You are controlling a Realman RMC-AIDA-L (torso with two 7-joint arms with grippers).
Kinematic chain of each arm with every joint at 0, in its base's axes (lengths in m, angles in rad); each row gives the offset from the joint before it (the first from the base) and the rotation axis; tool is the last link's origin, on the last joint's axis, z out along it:
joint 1: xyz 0 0 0.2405 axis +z
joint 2: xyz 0 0 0 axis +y
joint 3: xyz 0 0 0.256 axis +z
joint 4: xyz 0 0 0 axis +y
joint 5: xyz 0 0 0.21 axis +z
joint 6: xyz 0 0 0 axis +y
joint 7: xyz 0 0 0.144 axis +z
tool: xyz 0 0 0
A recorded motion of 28 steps. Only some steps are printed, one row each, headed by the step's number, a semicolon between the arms.
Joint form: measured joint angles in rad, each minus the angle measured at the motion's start. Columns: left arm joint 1, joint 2, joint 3, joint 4, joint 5, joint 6, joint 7; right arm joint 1, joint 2, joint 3, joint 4, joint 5, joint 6, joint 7.
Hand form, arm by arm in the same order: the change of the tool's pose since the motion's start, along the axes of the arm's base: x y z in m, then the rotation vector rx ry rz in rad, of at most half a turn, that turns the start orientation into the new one. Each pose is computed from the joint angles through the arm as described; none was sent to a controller.
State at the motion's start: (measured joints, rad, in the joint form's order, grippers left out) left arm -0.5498 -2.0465 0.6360 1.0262 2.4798 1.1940 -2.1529; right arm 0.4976 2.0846 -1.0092 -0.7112 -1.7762 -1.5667 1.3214
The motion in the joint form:
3: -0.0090 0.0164 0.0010 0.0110 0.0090 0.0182 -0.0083; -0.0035 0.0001 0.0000 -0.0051 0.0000 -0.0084 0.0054
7: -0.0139 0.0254 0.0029 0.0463 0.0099 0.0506 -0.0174; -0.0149 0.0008 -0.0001 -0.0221 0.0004 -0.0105 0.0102
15: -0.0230 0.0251 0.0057 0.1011 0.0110 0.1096 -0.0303; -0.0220 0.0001 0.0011 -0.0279 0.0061 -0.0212 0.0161
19: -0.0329 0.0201 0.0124 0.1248 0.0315 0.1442 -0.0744; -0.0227 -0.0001 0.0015 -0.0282 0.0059 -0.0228 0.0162
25: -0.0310 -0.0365 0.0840 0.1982 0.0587 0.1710 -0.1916; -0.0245 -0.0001 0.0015 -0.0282 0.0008 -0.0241 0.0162
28: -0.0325 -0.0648 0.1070 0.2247 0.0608 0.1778 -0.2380; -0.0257 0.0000 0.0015 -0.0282 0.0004 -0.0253 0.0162
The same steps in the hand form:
3: 0.0028 0.0027 0.0083 -0.0030 0.0153 -0.0066; -0.0001 -0.0013 0.0008 -0.0057 0.0033 -0.0001
7: 0.0100 0.0043 0.0173 -0.0046 0.0253 -0.0250; 0.0012 -0.0024 0.0029 0.0007 0.0014 -0.0020
15: 0.0236 0.0046 0.0234 -0.0233 0.0273 -0.0555; 0.0016 -0.0043 0.0047 -0.0026 0.0103 -0.0053
19: 0.0305 0.0042 0.0221 -0.0436 0.0160 -0.0388; 0.0018 -0.0046 0.0048 -0.0034 0.0107 -0.0052
25: 0.0520 0.0017 -0.0003 -0.0828 -0.0176 -0.0087; 0.0028 -0.0054 0.0045 -0.0067 0.0068 -0.0061
28: 0.0626 0.0009 -0.0109 -0.0932 -0.0459 -0.0002; 0.0031 -0.0059 0.0044 -0.0079 0.0070 -0.0067

